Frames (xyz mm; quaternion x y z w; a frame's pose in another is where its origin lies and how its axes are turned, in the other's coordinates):
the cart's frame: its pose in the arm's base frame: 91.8 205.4 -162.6 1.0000 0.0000 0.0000 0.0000
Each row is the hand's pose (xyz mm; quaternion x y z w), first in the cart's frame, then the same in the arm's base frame.
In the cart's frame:
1: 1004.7 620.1 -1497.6 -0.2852 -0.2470 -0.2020 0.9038
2: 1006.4 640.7 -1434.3 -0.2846 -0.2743 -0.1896 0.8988
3: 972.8 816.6 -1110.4 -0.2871 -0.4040 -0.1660 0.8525
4: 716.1 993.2 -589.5 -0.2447 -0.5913 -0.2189 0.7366
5: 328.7 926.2 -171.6 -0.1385 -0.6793 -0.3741 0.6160
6: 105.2 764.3 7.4 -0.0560 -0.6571 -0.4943 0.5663
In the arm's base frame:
1: 1096.5 -414.7 1335.0 0.9038 0.2020 -0.2470 0.2852
2: 1098.2 -435.3 1271.7 0.8988 0.1896 -0.2743 0.2846
3: 1064.6 -611.2 947.8 0.8525 0.1660 -0.4040 0.2871
4: 807.9 -787.8 426.9 0.7366 0.2189 -0.5913 0.2447
5: 420.5 -720.8 9.0 0.6160 0.3741 -0.6793 0.1385
6: 197.0 -558.9 -170.0 0.5663 0.4943 -0.6571 0.0560

